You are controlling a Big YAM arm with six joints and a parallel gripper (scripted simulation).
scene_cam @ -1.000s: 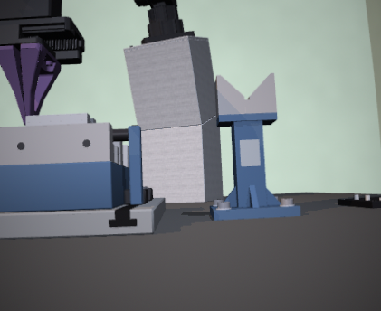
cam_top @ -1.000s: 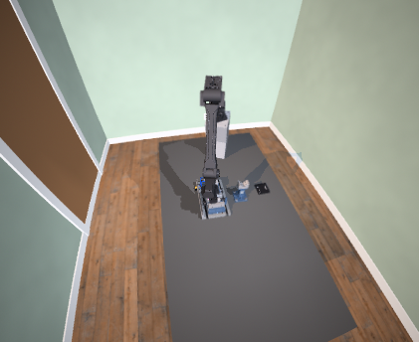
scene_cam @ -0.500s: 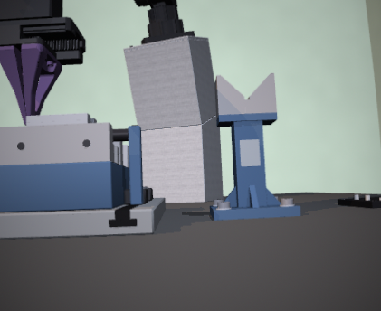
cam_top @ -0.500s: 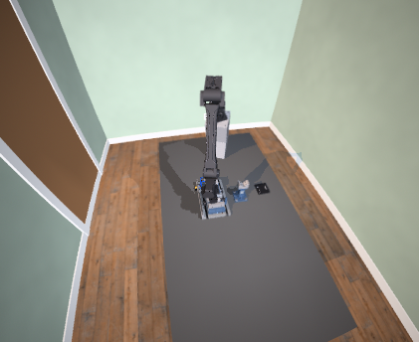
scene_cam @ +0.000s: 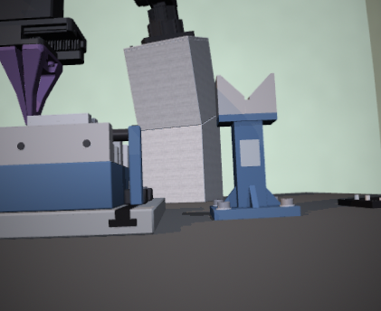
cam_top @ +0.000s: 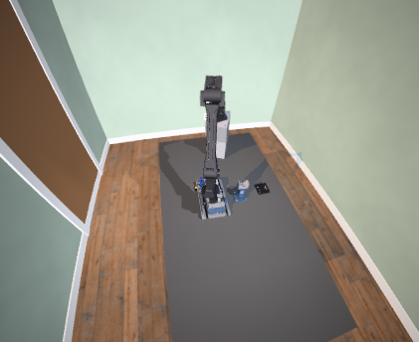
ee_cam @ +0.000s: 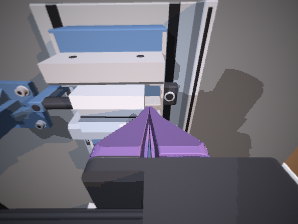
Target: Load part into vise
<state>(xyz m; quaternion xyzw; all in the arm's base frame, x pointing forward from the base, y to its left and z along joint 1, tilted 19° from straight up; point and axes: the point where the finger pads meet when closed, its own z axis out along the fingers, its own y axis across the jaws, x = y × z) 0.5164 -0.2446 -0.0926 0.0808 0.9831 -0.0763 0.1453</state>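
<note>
Right now my hand is 10 mm short of the part, 30 mm to the right of it and 10 mm above it. From my hand the other things lie so: dark work stop rod (20 mm ahead, 80 mm to the left, 20 mm below); moving jaw (30 mm behind, 40 mm to the left, 30 mm below); fixed jaw (40 mm ahead, 30 mm to the left, 30 mm below).
</note>
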